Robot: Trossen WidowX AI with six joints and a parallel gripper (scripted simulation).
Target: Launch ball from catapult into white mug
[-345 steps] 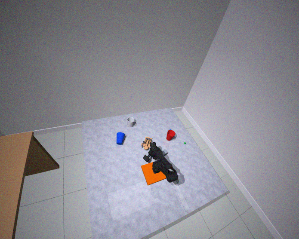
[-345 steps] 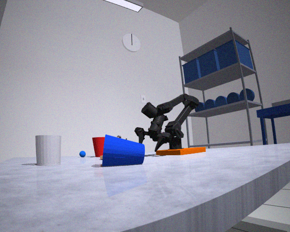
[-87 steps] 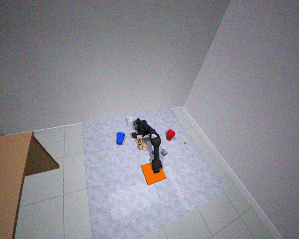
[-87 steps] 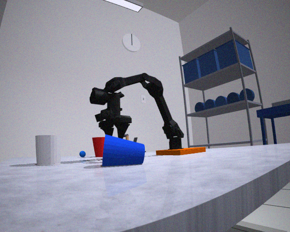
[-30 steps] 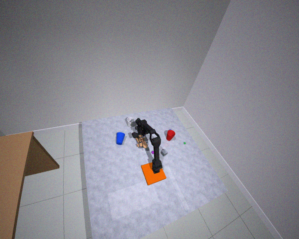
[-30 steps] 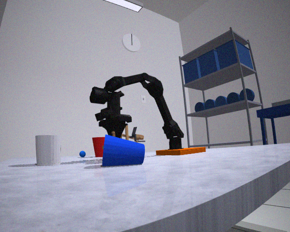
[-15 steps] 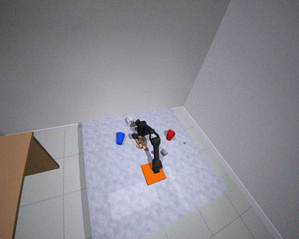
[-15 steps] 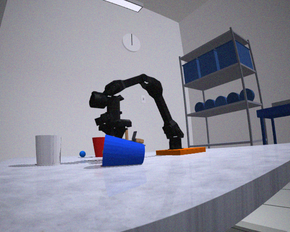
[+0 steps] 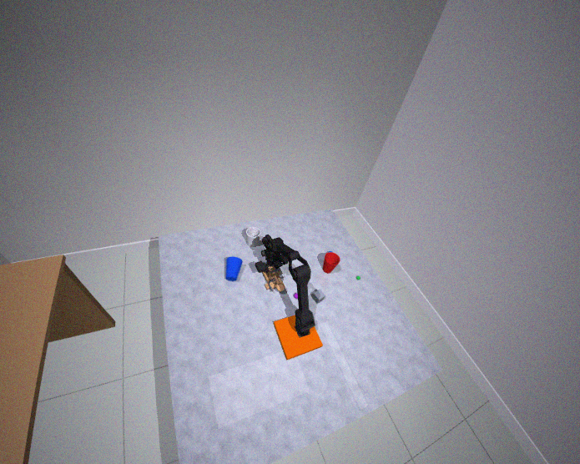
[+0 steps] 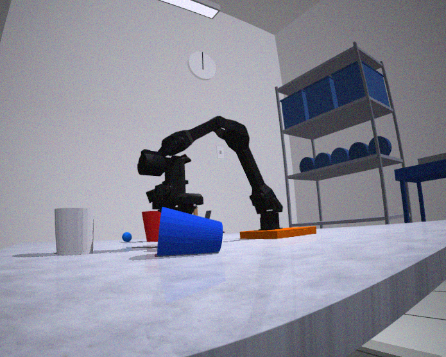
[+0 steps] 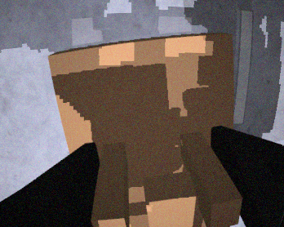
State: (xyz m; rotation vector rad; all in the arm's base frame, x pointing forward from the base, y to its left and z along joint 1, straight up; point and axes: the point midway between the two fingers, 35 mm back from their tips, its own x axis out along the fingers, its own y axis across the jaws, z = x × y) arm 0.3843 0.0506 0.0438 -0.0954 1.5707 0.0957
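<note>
Right now the purple ball is 190 mm behind my gripper tip, 100 mm to the right of it and 20 mm below it. The rest, counted from my gripper tip: grey block 230 mm behind, 220 mm to the right, 10 mm below; wooden catapult 70 mm behind, 20 mm above, 10 mm to the left; white mug 270 mm ahead, 30 mm to the left, 10 mm below.
</note>
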